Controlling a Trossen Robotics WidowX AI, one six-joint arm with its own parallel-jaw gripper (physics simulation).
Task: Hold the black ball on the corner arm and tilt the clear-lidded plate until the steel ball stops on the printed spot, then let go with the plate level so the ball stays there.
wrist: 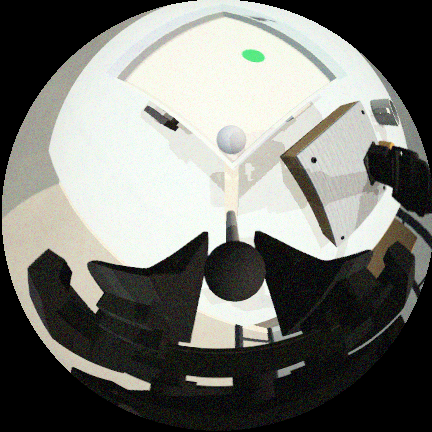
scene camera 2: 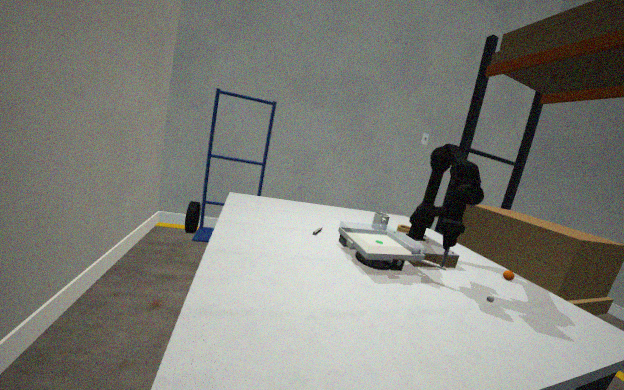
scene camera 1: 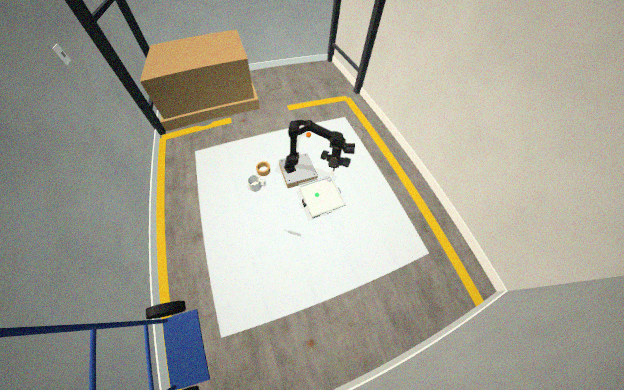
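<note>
My gripper [wrist: 231, 235] [scene camera 1: 333, 162] [scene camera 2: 446, 246] is shut on the black ball [wrist: 234, 271], which sits between its fingers on top of a grey post [wrist: 230, 220] [scene camera 2: 444, 259]. The post stands on the pale corner arm [wrist: 231, 190] of the plate. The clear-lidded plate [wrist: 175, 75] [scene camera 1: 327, 205] [scene camera 2: 367, 245] has a cream face and a grey rim. The steel ball [wrist: 231, 139] lies in the plate's corner nearest the gripper, well apart from the green printed spot [wrist: 253, 55] [scene camera 1: 317, 195] [scene camera 2: 379, 242]. I cannot tell the plate's exact tilt.
The arm's base board [scene camera 1: 305, 172] [wrist: 335, 170] is beside the plate. A mug [scene camera 1: 254, 183] [scene camera 2: 381, 221] [wrist: 384, 111] and a tan ring [scene camera 1: 263, 173] stand past it. A thin pen-like object [scene camera 1: 293, 233] [scene camera 2: 317, 231], an orange ball [scene camera 1: 308, 135] [scene camera 2: 508, 275] and a small grey ball [scene camera 2: 490, 299] lie on the table.
</note>
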